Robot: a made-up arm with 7 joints. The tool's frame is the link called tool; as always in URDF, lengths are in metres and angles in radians. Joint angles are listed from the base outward. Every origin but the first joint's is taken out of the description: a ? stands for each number. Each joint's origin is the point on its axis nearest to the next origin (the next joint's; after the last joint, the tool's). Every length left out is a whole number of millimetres.
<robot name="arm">
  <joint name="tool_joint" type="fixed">
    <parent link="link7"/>
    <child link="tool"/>
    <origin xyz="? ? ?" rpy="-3.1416 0 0"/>
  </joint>
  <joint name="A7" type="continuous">
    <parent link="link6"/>
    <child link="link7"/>
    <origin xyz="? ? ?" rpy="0 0 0"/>
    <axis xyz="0 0 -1"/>
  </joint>
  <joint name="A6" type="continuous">
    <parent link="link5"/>
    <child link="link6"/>
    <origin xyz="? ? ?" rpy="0 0 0"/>
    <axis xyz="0 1 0"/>
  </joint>
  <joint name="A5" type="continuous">
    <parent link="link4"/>
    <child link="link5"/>
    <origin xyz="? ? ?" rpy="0 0 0"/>
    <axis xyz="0 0 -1"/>
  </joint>
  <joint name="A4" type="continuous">
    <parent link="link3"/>
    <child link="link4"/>
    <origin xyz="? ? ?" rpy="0 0 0"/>
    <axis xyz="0 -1 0"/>
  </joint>
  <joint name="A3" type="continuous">
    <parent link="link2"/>
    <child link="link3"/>
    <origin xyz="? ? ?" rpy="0 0 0"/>
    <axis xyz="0 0 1"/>
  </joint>
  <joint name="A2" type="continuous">
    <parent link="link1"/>
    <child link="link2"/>
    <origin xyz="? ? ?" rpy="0 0 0"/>
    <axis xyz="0 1 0"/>
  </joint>
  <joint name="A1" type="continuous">
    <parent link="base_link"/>
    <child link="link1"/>
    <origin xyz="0 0 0.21" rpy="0 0 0"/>
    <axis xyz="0 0 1"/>
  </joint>
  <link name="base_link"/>
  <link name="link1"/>
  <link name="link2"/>
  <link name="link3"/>
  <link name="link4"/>
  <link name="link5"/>
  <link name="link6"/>
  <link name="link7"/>
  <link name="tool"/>
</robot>
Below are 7 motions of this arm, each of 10 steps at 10 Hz.
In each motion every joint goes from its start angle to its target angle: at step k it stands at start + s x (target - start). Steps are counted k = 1, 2, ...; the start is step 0. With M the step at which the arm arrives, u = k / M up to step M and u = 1 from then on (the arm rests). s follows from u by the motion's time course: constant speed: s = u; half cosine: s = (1 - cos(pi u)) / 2; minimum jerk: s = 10 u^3 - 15 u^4 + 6 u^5.
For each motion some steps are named. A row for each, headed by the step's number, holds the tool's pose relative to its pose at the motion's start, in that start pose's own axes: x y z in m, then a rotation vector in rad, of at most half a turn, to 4 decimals.
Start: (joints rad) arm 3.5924 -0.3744 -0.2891 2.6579 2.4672 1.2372 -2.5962
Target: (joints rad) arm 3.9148 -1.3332 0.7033 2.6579 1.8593 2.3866 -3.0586
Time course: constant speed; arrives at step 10
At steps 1, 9, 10:
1: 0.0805 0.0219 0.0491 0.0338 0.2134 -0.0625
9: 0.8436 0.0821 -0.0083 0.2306 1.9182 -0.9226
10: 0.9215 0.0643 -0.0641 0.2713 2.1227 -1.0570

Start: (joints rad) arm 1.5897 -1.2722 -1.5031 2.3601 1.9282 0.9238 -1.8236
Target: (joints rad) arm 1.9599 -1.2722 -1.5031 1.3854 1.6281 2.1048 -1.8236
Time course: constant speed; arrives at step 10
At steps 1, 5, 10:
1: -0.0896 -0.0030 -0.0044 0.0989 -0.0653 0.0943
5: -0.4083 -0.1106 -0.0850 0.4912 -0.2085 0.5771
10: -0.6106 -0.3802 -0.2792 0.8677 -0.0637 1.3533

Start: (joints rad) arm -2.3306 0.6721 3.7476 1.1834 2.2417 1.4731 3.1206
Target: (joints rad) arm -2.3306 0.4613 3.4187 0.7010 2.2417 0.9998 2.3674
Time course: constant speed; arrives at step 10
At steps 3, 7, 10:
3: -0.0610 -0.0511 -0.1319 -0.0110 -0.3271 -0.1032
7: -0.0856 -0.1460 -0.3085 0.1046 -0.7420 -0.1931
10: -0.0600 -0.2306 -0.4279 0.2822 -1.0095 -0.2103

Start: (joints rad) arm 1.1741 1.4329 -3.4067 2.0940 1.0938 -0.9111 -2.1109
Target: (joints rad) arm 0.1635 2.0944 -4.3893 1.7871 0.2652 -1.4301 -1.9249
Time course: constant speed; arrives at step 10
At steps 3, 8, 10:
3: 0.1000 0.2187 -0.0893 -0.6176 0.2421 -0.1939
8: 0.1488 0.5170 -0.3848 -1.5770 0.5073 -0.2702
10: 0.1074 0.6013 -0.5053 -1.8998 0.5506 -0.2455

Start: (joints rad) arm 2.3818 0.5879 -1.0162 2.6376 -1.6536 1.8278 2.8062
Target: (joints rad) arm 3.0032 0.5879 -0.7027 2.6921 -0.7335 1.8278 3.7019
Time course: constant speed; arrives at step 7
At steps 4, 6, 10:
4: 0.1123 -0.0664 -0.1662 -0.8598 -0.4380 0.3740
6: 0.2088 -0.1151 -0.2373 -1.3304 -0.5338 0.4140
10: 0.2674 -0.1426 -0.2640 -1.5619 -0.5485 0.3827

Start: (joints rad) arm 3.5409 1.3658 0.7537 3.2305 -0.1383 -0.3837 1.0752
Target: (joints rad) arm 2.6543 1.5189 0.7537 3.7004 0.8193 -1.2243 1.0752
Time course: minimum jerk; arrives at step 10
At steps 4, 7, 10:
4: 0.2917 -0.0959 -0.0619 0.3600 0.5348 0.0761
7: 0.5832 -0.2788 -0.3467 1.1192 1.3019 0.1093
10: 0.6188 -0.3297 -0.4529 1.3927 1.4981 0.1164

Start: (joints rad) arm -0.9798 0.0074 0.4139 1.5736 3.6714 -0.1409 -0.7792
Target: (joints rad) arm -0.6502 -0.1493 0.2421 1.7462 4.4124 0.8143 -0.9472
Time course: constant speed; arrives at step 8
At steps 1, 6, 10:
1: -0.0398 0.0061 -0.0021 0.0689 -0.1318 0.0610
6: -0.2200 0.0012 -0.0689 0.4806 -0.6219 0.4720
10: -0.2701 -0.0145 -0.1146 0.6662 -0.7125 0.6794

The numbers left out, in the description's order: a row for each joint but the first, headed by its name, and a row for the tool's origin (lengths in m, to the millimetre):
tool: 0 0 0
A7: 0.076 0 -0.097
A6: 0 0 0
A5: 0.114 0 -0.505
A4: 0.033 0 0
A3: 0 0 0.286
A2: 0 0 0

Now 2 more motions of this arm.
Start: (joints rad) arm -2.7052 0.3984 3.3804 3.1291 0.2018 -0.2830 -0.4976
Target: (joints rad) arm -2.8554 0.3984 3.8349 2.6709 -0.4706 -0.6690 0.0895
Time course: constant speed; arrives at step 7
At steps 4, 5, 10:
4: -0.1165 -0.1002 -0.0277 0.1395 -0.0094 0.1651
5: -0.1408 -0.1326 -0.0424 0.1986 -0.0092 0.2198
10: -0.1811 -0.2027 -0.0819 0.3427 -0.0103 0.3497

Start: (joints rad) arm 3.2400 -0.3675 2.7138 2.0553 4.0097 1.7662 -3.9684
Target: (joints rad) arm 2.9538 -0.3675 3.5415 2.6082 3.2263 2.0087 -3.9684
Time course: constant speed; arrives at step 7
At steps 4, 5, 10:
4: 0.1926 -0.0644 0.0787 -0.1103 0.2408 0.4005
5: 0.2354 -0.0607 0.1120 -0.1742 0.3092 0.4825
10: 0.3060 -0.0306 0.1885 -0.3350 0.4547 0.6119

